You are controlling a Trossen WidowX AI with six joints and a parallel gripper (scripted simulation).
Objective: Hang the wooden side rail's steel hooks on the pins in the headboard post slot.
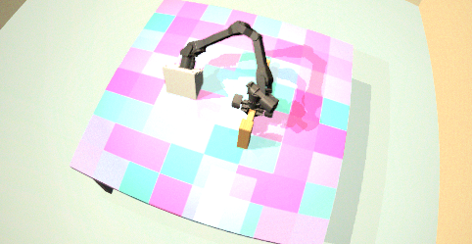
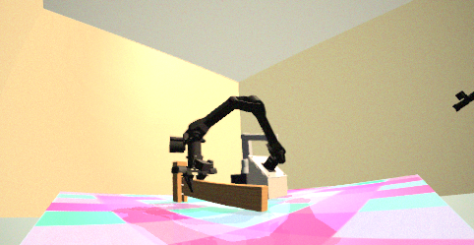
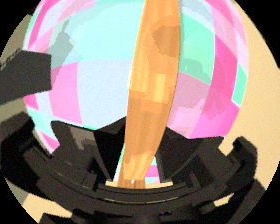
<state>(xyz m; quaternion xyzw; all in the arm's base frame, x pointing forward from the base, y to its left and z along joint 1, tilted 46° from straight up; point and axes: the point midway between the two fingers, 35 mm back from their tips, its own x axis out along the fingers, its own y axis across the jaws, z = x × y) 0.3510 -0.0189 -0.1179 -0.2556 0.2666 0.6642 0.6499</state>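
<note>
Right now the headboard post is 13 cm to the right of my gripper tip and 4 cm above it.
</note>
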